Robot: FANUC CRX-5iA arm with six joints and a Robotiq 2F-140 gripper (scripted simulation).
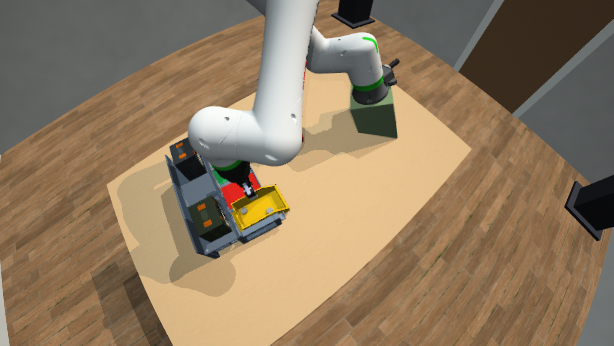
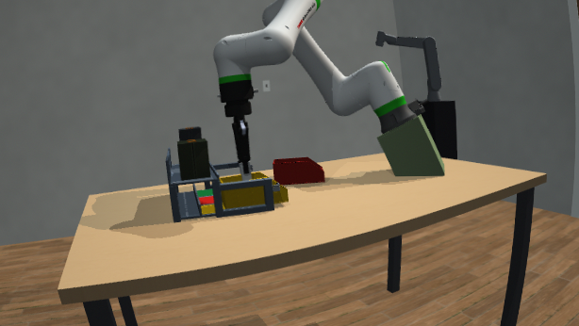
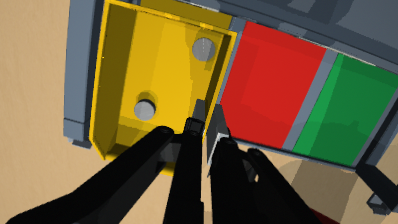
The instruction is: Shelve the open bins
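Right now my hand is 50 mm to the right of the yellow bin and 40 mm above it. Also, from my hand: red bin 240 mm behind, 190 mm to the right, 50 mm below.
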